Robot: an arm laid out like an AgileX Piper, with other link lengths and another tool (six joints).
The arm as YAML. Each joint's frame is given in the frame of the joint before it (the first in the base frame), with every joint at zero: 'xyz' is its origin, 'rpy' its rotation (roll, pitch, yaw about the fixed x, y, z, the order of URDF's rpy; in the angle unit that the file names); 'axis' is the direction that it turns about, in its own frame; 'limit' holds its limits. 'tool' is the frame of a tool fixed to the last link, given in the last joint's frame.
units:
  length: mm
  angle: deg
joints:
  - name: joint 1
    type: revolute
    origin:
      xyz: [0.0, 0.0, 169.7]
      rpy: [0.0, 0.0, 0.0]
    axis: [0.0, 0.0, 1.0]
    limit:
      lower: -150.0
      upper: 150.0
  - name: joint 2
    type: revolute
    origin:
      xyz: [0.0, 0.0, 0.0]
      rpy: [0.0, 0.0, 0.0]
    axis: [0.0, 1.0, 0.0]
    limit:
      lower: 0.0
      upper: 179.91
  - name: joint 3
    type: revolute
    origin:
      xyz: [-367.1, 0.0, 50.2]
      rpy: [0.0, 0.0, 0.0]
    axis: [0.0, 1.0, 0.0]
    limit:
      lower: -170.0
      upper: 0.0
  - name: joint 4
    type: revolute
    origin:
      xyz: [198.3, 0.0, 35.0]
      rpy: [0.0, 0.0, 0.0]
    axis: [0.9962, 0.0, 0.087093]
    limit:
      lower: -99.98
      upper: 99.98
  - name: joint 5
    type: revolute
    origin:
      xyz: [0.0, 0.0, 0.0]
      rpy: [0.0, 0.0, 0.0]
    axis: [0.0, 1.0, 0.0]
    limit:
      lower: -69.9
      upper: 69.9
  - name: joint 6
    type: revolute
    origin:
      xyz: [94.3, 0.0, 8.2]
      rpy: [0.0, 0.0, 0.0]
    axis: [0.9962, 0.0, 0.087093]
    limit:
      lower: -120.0
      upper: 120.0
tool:
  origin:
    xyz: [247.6, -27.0, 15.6]
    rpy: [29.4, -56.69, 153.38]
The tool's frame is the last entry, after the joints.
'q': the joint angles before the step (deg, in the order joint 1, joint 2, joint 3, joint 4, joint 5, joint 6). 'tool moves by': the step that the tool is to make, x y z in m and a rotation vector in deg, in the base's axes. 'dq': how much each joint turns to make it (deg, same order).
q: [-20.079 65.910 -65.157 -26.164 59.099 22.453]
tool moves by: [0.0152 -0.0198 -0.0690 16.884 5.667 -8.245]
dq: [-17.784 15.934 -9.146 18.159 3.415 -12.206]
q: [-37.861 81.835 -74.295 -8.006 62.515 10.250]
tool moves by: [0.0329 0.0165 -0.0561 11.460 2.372 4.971]
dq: [-4.196 9.879 -1.913 11.285 0.840 -11.174]
